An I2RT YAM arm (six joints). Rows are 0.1 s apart.
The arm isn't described. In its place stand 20 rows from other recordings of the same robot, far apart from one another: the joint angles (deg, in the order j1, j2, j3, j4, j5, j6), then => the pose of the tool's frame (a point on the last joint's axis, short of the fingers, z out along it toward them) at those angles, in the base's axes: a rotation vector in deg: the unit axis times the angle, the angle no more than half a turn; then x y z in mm.
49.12, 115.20, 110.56, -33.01, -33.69, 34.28 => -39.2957 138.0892 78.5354 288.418 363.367 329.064
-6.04, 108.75, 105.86, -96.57, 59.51, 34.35 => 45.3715 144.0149 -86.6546 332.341 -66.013 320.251
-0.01, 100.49, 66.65, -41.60, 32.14, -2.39 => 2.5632 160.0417 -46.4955 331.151 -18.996 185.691
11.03, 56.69, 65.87, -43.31, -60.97, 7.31 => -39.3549 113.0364 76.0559 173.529 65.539 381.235
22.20, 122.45, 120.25, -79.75, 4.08, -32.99 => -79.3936 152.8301 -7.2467 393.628 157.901 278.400
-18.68, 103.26, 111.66, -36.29, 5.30, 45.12 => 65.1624 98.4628 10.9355 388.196 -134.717 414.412
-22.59, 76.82, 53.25, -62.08, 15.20, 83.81 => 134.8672 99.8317 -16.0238 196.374 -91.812 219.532
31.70, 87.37, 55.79, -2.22, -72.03, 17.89 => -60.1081 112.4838 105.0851 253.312 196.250 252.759
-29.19, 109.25, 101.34, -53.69, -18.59, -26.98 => -3.2394 146.5251 3.7003 362.777 -189.666 293.678
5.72, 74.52, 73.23, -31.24, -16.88, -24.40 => -40.8451 114.0069 6.9323 284.478 38.884 364.282
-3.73, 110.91, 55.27, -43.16, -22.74, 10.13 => -22.7031 -165.3831 -32.7956 285.975 -4.853 86.154
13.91, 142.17, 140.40, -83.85, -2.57, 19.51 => 8.4684 176.2485 5.7311 469.053 117.811 218.578
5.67, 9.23, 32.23, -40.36, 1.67, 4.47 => 0.0259 107.4142 5.4183 65.868 5.497 274.108
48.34, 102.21, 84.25, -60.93, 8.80, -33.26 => -108.5137 127.6330 -10.6408 235.677 256.697 245.925
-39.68, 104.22, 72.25, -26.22, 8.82, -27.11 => 20.3045 153.3195 -34.2065 290.516 -248.112 197.811
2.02, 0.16, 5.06, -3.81, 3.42, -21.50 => -15.5503 88.0359 -18.0368 104.505 1.561 197.030
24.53, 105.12, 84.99, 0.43, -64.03, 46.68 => -27.4668 122.0201 105.1167 372.343 205.103 310.180
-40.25, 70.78, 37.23, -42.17, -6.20, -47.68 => -11.8267 164.8418 -7.9294 153.161 -124.622 171.377
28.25, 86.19, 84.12, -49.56, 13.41, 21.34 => -2.7152 139.8042 5.4759 283.057 142.720 342.862
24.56, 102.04, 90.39, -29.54, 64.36, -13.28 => -6.0636 116.2561 -65.1060 372.072 134.747 322.107
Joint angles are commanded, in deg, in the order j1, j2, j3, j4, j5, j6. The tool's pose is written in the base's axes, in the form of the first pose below.
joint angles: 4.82 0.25 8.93 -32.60 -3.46 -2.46
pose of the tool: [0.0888 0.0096 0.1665 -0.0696 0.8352 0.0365 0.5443]
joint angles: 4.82 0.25 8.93 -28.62 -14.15 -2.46
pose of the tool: [0.0901 0.0163 0.1739 -0.1221 0.8065 0.1126 0.5674]
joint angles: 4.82 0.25 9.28 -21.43 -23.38 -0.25
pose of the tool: [0.0912 0.0219 0.1895 -0.1606 0.7568 0.1822 0.6068]
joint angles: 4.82 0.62 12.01 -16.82 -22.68 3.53
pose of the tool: [0.0892 0.0213 0.2134 -0.1405 0.7238 0.1931 0.6473]
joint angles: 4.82 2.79 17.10 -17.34 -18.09 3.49
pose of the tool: [0.0853 0.0183 0.2393 -0.1165 0.7152 0.1630 0.6696]
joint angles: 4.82 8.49 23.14 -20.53 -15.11 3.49
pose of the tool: [0.0875 0.0167 0.2614 -0.0966 0.7349 0.1455 0.6553]
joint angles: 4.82 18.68 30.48 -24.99 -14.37 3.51
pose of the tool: [0.1020 0.0175 0.2821 -0.0866 0.7765 0.1425 0.6076]
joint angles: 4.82 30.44 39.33 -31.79 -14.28 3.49
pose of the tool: [0.1239 0.0193 0.3022 -0.0783 0.8261 0.1430 0.5394]
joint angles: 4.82 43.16 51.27 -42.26 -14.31 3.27
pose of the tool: [0.1500 0.0215 0.3271 -0.0702 0.8758 0.1426 0.4557]
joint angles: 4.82 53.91 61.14 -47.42 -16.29 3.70
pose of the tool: [0.1811 0.0253 0.3474 -0.0684 0.8972 0.1591 0.4062]
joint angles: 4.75 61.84 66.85 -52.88 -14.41 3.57
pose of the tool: [0.2056 0.0260 0.3470 -0.0546 0.9253 0.1426 0.3472]
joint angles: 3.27 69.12 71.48 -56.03 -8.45 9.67
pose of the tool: [0.2323 0.0185 0.3422 0.0300 0.9474 0.1046 0.3010]
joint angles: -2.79 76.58 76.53 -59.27 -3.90 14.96
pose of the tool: [0.2595 -0.0102 0.3359 0.1398 0.9537 0.0607 0.2594]
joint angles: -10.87 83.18 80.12 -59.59 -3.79 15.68
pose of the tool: [0.2821 -0.0518 0.3252 0.2154 0.9470 0.0420 0.2347]
